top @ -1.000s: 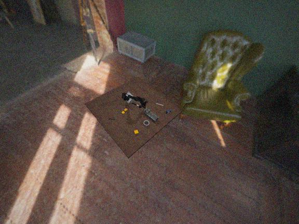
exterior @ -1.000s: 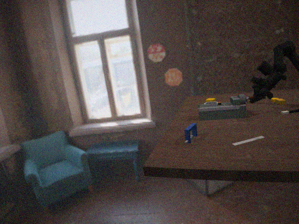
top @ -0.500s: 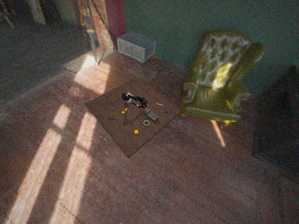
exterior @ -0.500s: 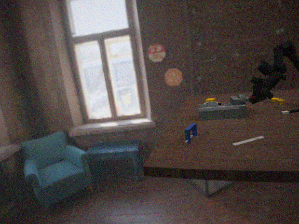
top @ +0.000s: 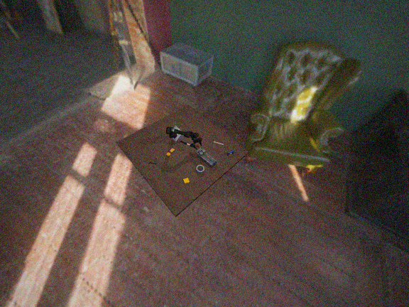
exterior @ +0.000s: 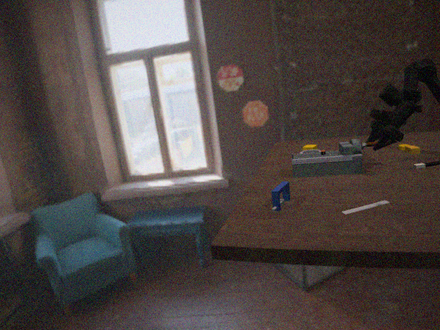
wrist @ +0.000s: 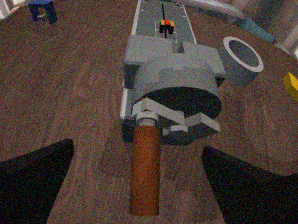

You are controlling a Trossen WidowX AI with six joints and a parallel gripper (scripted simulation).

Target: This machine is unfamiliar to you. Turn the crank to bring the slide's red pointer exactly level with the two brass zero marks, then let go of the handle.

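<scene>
Right now the crank handle is 10 mm to the right of my gripper tip, 10 mm behind it and 10 mm above it. From my gripper tip the other things lie so: blue u-shaped piece (350 mm to the left, 270 mm ahead, 60 mm below); then white strip (330 mm to the left, 100 mm below, 20 mm ahead); then red pointer (170 mm ahead, 10 mm to the left, 10 mm below).
</scene>
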